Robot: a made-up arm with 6 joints.
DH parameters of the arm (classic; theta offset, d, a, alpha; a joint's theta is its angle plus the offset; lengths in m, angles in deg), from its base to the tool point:
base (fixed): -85.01 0 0.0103 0
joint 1: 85.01 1.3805 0.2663 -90
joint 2: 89.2 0 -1.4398 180
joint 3: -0.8 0.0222 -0.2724 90
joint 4: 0 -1.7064 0.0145 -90
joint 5: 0 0.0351 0.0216 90
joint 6: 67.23 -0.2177 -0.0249 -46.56
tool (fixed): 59.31 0.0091 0 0
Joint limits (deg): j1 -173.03..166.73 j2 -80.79..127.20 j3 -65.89..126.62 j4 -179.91..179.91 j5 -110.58..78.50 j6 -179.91..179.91
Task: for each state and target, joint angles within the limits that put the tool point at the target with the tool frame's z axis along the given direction. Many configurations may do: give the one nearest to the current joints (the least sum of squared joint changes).
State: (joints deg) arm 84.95 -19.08 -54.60 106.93 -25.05 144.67
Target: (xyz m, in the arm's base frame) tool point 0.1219 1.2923 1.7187 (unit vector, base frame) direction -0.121 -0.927 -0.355
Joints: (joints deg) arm 93.23 -20.57 -65.62 117.02 -50.31 108.54
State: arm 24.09 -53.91 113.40 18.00 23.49 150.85
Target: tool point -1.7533 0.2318 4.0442 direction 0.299 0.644 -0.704
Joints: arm -8.62 -33.79 90.50 -18.08 -8.51 120.18
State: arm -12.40 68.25 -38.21 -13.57 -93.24 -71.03
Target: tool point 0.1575 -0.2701 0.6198 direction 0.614 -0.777 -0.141
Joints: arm -33.64 80.37 -65.89 12.89 -78.22 -119.76
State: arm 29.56 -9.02 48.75 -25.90 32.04 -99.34
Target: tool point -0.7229 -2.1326 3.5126 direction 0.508 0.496 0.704
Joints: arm 67.98 -45.08 84.27 -16.23 63.74 -109.30
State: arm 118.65 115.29 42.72 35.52 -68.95 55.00
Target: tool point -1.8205 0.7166 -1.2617 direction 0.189 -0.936 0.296
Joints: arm 163.87 127.13 46.42 69.79 -36.93 87.51
